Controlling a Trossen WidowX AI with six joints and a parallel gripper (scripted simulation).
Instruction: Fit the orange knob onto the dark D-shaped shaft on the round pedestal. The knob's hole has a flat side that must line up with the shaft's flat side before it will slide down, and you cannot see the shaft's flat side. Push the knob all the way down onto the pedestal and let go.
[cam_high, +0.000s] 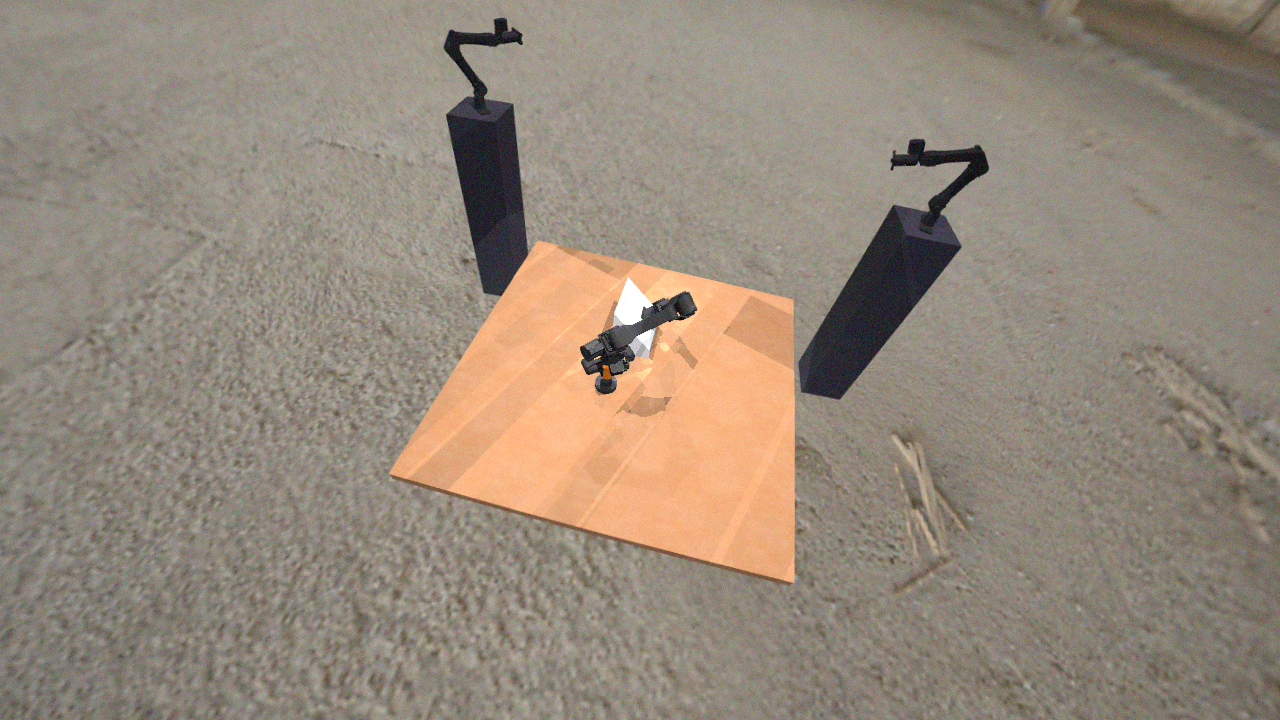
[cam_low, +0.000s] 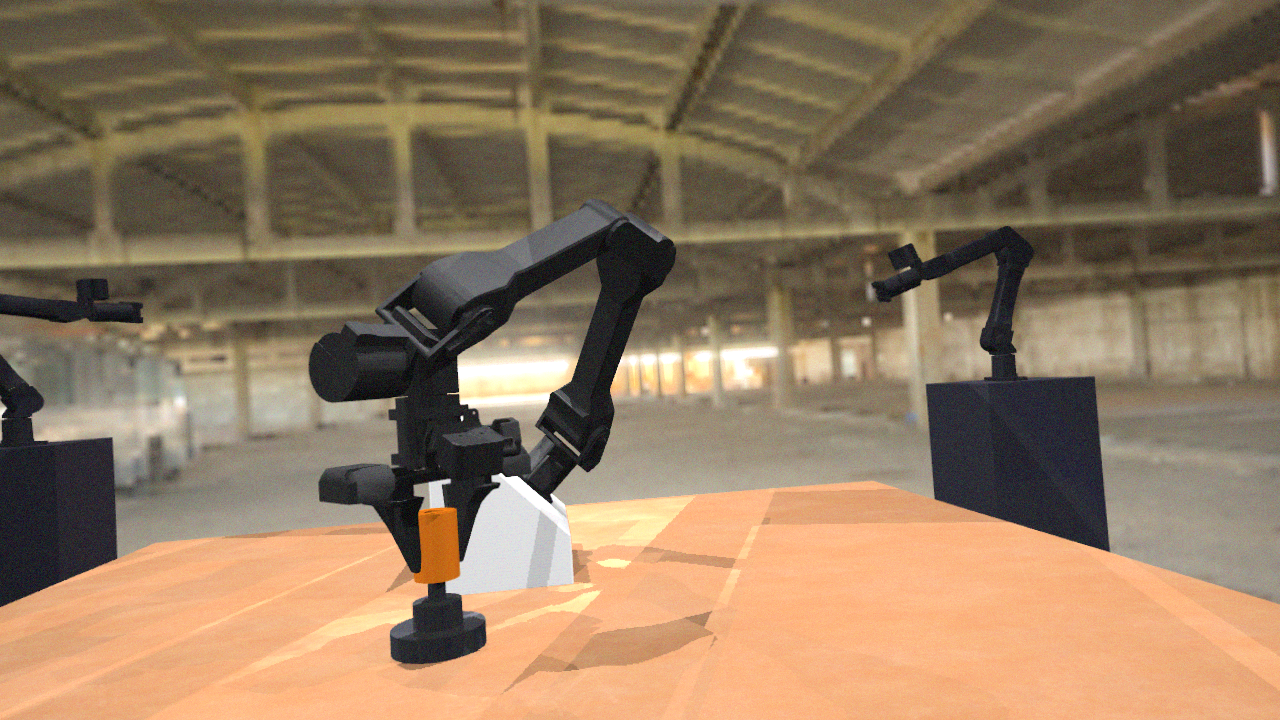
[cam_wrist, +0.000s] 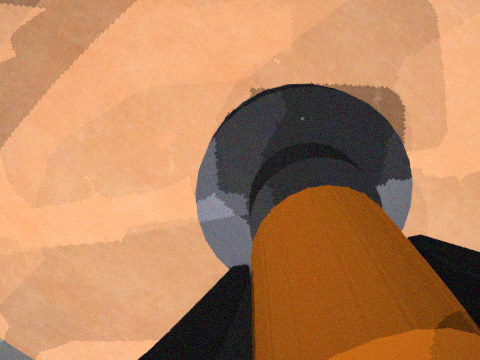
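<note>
The knob lies 2 cm above my gripper tip. Round my gripper tip: pedestal: 4 cm below.
</note>
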